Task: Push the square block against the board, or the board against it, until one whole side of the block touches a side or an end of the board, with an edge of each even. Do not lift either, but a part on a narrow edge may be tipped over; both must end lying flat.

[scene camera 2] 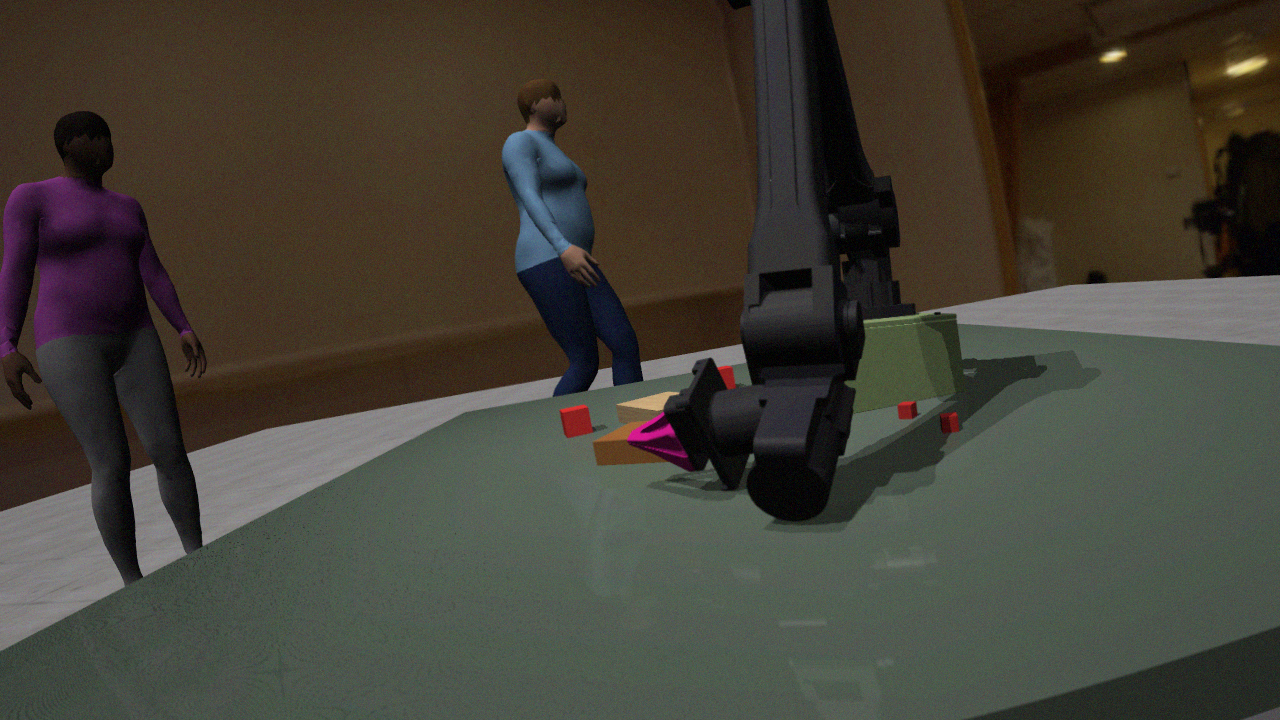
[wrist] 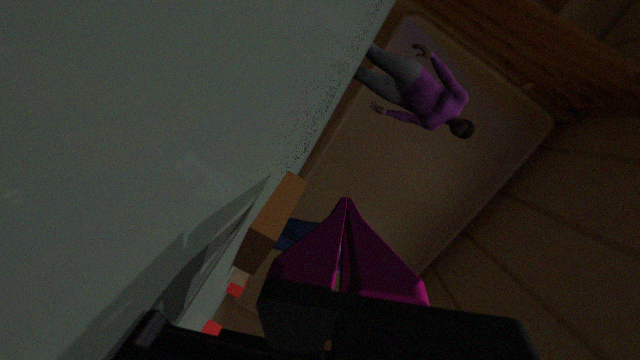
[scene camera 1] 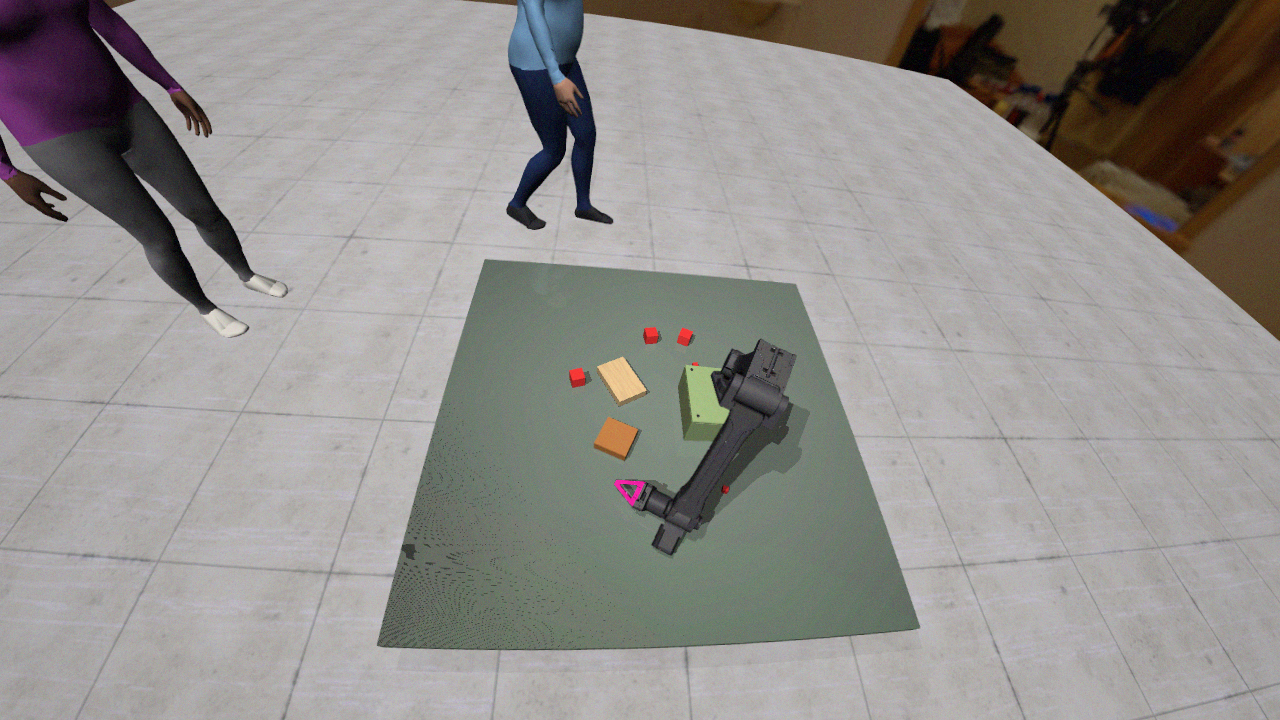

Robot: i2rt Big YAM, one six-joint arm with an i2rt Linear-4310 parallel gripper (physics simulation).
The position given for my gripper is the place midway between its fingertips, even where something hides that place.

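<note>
On the table rests a pale wooden board (scene camera 1: 622, 383), (scene camera 2: 644, 409). An orange square block (scene camera 2: 612, 449), (scene camera 1: 615, 438) also rests on the table. My gripper (scene camera 2: 630, 438), (wrist: 345, 205), (scene camera 1: 615, 481) is visible as well.
</note>
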